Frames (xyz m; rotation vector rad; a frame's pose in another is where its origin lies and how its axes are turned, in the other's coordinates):
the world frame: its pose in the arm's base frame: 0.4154 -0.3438 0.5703 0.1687 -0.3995 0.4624
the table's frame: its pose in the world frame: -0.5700 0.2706 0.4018 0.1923 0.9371 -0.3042
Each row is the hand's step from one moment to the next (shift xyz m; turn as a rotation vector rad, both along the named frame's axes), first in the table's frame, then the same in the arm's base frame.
Working: the table's frame: its pose in the arm's base frame: -0.3123 -0.4318 0.7198 0.1768 0.5856 0.2365

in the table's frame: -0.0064 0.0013 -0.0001 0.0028 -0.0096 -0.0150
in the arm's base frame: -0.0054 -0.0005 0.0036 -0.0046 -0.0070 -0.0160
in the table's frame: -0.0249 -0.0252 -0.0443 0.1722 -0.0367 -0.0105
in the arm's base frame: -0.0408 -0.0265 -0.0291 0.1394 0.0123 -0.1074
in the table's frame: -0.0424 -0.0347 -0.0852 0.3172 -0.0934 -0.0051
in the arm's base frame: -0.0765 -0.0364 -0.0556 0.2692 -0.0034 -0.1921
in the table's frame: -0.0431 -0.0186 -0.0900 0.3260 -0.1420 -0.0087
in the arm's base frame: -0.0825 -0.0207 -0.0555 0.2825 -0.0472 -0.2109
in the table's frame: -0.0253 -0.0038 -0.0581 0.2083 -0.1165 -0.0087
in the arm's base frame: -0.0526 -0.0048 -0.0352 0.1831 -0.0545 -0.1433
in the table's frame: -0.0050 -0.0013 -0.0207 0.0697 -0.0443 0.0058
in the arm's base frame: -0.0155 -0.0006 -0.0146 0.0671 -0.0242 -0.0420
